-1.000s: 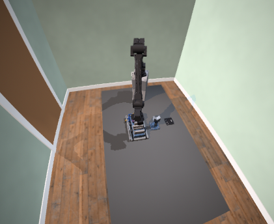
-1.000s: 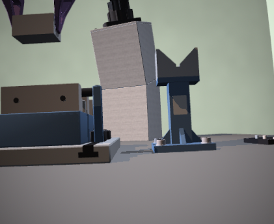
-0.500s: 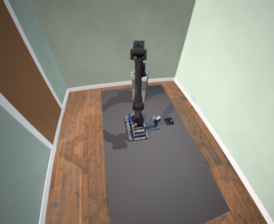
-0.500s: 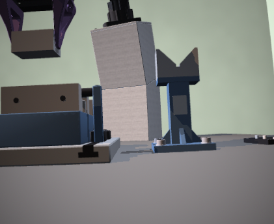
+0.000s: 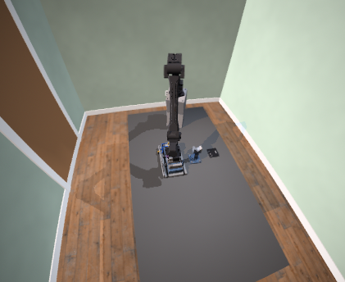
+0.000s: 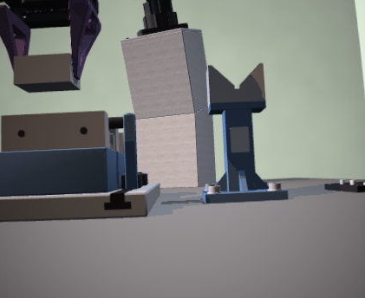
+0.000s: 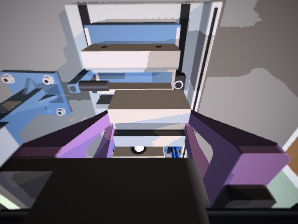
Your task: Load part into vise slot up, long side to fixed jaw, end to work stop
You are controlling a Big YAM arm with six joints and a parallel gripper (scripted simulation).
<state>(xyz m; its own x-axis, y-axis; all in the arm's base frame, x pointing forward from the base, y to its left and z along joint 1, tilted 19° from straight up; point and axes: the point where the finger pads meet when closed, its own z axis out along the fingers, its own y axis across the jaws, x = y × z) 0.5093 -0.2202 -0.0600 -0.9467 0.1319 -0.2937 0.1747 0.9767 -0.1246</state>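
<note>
Right now my hand is 7 cm above the fixed jaw, 4 cm short of it and 1 cm to the right of it. The rest, counted from my hand: dark work stop rod 6 cm to the left, 6 cm below, 1 cm ahead; then moving jaw 7 cm below, 3 cm behind, 2 cm to the left; then part right at my hand.
</note>
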